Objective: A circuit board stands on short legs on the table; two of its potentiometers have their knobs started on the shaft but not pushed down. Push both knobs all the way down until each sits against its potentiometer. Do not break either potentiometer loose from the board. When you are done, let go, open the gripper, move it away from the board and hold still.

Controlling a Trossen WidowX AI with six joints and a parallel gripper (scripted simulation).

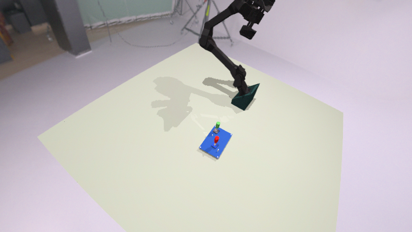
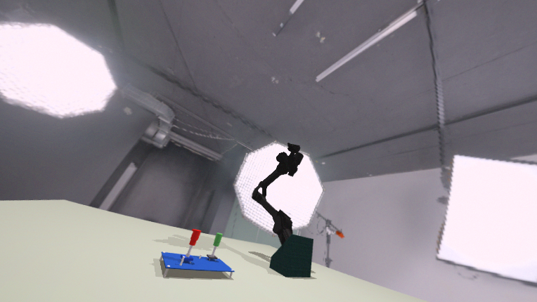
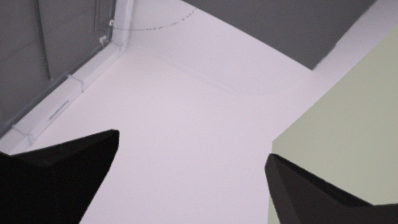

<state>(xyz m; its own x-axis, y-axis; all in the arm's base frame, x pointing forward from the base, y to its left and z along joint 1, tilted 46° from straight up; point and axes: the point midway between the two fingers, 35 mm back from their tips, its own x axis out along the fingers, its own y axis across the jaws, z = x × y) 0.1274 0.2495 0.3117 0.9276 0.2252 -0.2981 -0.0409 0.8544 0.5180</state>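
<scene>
The green knob is 430 mm below my gripper tip, 200 mm ahead of it and 10 mm to the right of it.
</scene>
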